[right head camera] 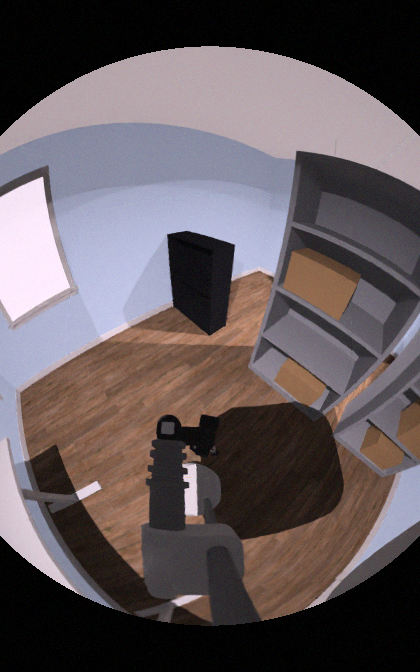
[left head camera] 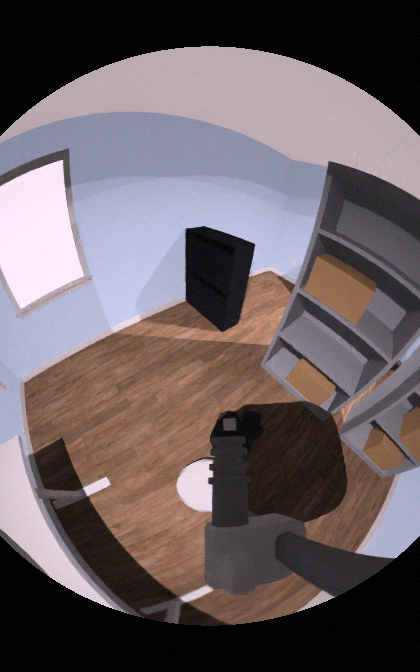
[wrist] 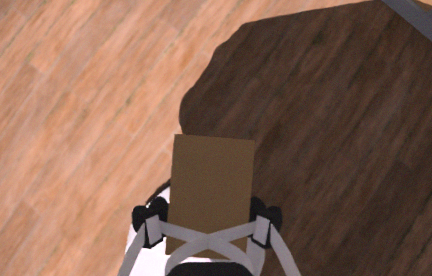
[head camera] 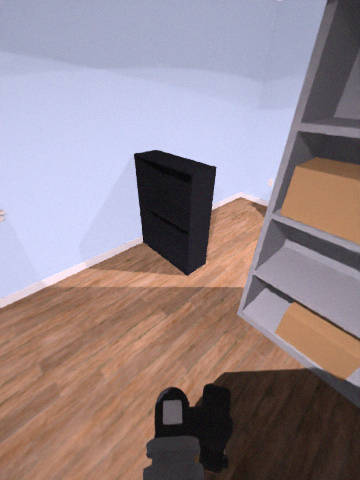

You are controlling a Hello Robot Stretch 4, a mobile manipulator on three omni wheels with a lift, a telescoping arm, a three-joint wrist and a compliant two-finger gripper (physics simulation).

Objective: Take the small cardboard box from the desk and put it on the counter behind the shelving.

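Frame: origin at the robot's base, x ahead, y left, z up, level; centimetres.
Where they show: gripper, fingertip midpoint: (wrist: 207, 213).
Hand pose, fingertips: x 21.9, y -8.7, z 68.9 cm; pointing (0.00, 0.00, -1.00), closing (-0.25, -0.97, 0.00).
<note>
After its pixels a point has its place.
My gripper (wrist: 207, 213) {x 21.9, y -8.7, z 68.9 cm} is shut on the small cardboard box (wrist: 211, 185) {x 25.0, y -9.8, z 73.9 cm}, with one finger against each side, held above the floor in the wrist view. The box is hidden below the wrist in the head views. The grey shelving (head camera: 310, 270) {x 113.1, y -99.9, z 50.7 cm} (left head camera: 325, 345) (right head camera: 310, 340) stands at the right. A low black cabinet (head camera: 200, 215) {x 171.7, y -27.9, z 63.8 cm} (left head camera: 240, 285) (right head camera: 220, 285) stands to its left near the blue wall; I cannot tell whether it is the counter. The pale desk (left head camera: 15, 490) (right head camera: 7, 490) shows partly at the lower left in both side head views.
Larger cardboard boxes (head camera: 325, 200) {x 98.4, y -74.9, z 111.4 cm} (left head camera: 337, 287) (right head camera: 320, 282) sit on the shelving. A second grey shelf unit stands at the far right in the side head views, with a narrow gap between the units. Wooden floor lies between my arm and the black cabinet.
</note>
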